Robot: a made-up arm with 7 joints. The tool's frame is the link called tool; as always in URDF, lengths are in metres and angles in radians. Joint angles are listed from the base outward.
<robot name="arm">
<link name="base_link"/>
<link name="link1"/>
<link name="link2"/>
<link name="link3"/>
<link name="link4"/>
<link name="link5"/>
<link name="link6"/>
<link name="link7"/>
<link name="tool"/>
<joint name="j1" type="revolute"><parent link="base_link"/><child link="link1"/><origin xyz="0.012 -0.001 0.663"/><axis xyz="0 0 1"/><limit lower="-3.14" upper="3.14"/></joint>
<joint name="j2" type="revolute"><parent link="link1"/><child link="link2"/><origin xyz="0.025 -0.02 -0.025" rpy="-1.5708 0 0"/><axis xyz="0 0 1"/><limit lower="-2.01" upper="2.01"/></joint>
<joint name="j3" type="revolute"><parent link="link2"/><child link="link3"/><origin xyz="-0.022 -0.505 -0.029" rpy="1.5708 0 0"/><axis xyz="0 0 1"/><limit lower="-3.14" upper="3.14"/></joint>
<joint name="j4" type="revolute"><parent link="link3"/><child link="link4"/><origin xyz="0.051 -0.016 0.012" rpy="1.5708 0 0"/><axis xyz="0 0 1"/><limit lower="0.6" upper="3.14"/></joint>
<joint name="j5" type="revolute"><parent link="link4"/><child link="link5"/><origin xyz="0.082 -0.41 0.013" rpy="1.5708 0 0"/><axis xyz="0 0 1"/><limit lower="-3.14" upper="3.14"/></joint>
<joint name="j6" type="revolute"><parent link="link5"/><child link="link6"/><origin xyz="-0.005 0.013 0.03" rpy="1.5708 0 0"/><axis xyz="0 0 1"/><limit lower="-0.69" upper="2.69"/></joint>
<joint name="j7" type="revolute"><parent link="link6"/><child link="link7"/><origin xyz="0.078 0.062 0.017" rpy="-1.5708 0 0"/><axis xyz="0 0 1"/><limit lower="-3.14" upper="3.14"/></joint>
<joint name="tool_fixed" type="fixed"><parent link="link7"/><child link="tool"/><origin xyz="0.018 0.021 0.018" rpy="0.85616 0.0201 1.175"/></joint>
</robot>
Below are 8 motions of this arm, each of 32 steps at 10 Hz.
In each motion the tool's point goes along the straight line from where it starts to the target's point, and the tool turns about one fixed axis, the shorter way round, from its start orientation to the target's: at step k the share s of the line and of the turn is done. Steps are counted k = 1, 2, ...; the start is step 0. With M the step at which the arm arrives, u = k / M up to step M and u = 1 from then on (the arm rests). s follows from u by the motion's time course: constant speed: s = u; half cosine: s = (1 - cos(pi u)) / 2; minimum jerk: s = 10 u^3 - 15 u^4 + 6 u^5.
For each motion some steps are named. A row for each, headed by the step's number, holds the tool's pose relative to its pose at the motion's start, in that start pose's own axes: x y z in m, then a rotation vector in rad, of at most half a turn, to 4 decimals.
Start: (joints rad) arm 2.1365 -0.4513 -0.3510 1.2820 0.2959 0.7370 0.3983
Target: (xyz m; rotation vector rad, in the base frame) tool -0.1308 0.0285 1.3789 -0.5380 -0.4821 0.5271
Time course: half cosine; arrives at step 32
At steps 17, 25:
17: -0.1928 -0.0280 -0.1754 0.3203 -0.4009 -0.2138
25: -0.3113 -0.0452 -0.2832 0.5172 -0.6474 -0.3452

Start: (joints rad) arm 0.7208 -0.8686 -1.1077 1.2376 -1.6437 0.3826 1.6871
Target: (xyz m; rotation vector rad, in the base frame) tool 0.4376 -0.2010 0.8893 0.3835 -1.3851 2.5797
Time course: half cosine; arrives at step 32
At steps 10, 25, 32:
10: -0.0573 0.0430 -0.0611 -0.0137 0.0824 -0.2461
25: -0.2286 0.1714 -0.2438 -0.0546 0.3287 -0.9819
32: -0.2578 0.1934 -0.2750 -0.0615 0.3707 -1.1076

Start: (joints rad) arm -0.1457 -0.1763 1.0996 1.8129 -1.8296 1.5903 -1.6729
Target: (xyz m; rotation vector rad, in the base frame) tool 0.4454 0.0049 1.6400 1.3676 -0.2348 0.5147
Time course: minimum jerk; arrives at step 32
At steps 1, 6, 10, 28, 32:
1: -0.0001 0.0001 0.0001 -0.0002 -0.0001 0.0002
6: -0.0085 0.0167 0.0107 -0.0361 -0.0245 0.0326
10: -0.0312 0.0615 0.0397 -0.1333 -0.0904 0.1202
28: -0.1706 0.3364 0.2168 -0.7286 -0.4941 0.6572
32: -0.1734 0.3419 0.2203 -0.7405 -0.5022 0.6679

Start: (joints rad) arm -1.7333 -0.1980 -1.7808 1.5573 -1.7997 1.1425 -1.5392
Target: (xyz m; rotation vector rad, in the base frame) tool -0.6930 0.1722 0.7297 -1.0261 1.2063 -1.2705
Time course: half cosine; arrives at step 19
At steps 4, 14, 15, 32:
4: 0.0328 -0.0404 0.0115 0.1694 -0.0470 -0.1633
14: 0.2605 -0.3216 0.0917 1.3473 -0.3739 -1.2993
15: 0.2779 -0.3430 0.0979 1.4371 -0.3988 -1.3860
32: 0.3106 -0.3834 0.1094 1.6065 -0.4458 -1.5493

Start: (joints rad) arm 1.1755 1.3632 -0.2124 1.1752 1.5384 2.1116 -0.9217
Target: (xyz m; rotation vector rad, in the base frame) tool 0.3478 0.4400 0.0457 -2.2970 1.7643 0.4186
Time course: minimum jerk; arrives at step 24
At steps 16, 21, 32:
16: 0.0910 -0.1095 -0.0199 0.2622 0.8390 -0.3448
21: 0.1133 -0.1363 -0.0248 0.3265 1.0449 -0.4294
32: 0.1151 -0.1385 -0.0252 0.3318 1.0619 -0.4364

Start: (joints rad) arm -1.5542 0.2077 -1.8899 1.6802 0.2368 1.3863 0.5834
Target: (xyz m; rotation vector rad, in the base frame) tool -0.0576 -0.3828 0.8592 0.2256 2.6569 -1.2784
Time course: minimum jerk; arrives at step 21
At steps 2, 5, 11, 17, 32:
2: -0.0011 0.0047 -0.0035 -0.0038 -0.0130 -0.0067
5: -0.0139 0.0575 -0.0433 -0.0467 -0.1597 -0.0821
11: -0.0831 0.3425 -0.2583 -0.2786 -0.9521 -0.4896
17: -0.1448 0.5969 -0.4502 -0.4855 -1.6593 -0.8532
32: -0.1525 0.6289 -0.4743 -0.5115 -1.7483 -0.8990

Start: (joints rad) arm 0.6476 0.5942 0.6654 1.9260 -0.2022 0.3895 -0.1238
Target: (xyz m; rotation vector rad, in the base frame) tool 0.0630 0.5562 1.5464 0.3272 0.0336 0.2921
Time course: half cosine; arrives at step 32
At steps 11, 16, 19, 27, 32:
11: -0.0781 -0.1544 0.0028 0.4230 0.0293 0.1355
16: -0.1478 -0.2921 0.0053 0.8003 0.0554 0.2564
19: -0.1907 -0.3769 0.0068 1.0326 0.0715 0.3308
27: -0.2781 -0.5498 0.0099 1.5061 0.1042 0.4825
32: -0.2956 -0.5843 0.0106 1.6006 0.1108 0.5128

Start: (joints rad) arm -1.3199 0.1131 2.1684 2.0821 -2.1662 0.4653 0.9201
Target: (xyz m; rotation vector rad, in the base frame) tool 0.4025 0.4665 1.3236 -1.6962 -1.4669 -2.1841
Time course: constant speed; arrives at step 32
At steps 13, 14, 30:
13: -0.1209 -0.0311 0.0164 -0.0670 -0.3890 -0.1924
14: -0.1302 -0.0335 0.0177 -0.0722 -0.4189 -0.2072
30: -0.2789 -0.0718 0.0378 -0.1546 -0.8977 -0.4440

